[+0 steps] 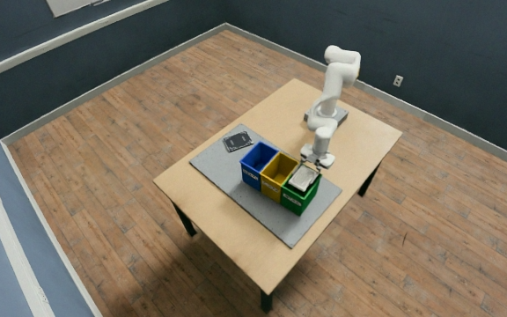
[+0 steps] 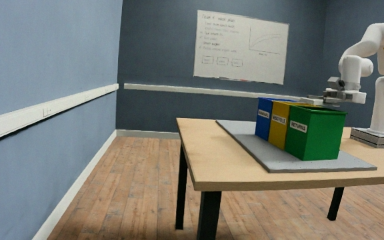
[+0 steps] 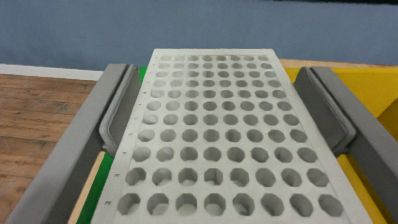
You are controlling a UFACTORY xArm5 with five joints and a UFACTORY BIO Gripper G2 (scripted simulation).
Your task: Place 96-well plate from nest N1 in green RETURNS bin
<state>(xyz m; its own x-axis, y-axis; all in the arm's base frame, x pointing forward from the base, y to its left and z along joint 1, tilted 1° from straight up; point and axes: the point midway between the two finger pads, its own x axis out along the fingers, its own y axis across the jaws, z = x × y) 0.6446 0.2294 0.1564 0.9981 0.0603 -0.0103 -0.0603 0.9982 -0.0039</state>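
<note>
Now: hand 10 mm above the white 96-well plate. The rest, counted from my hand: blue bin: 20 mm ahead, 260 mm to the right, 130 mm below; then yellow bin: 10 mm ahead, 130 mm to the right, 130 mm below; then green returns bin: 130 mm below.
</note>
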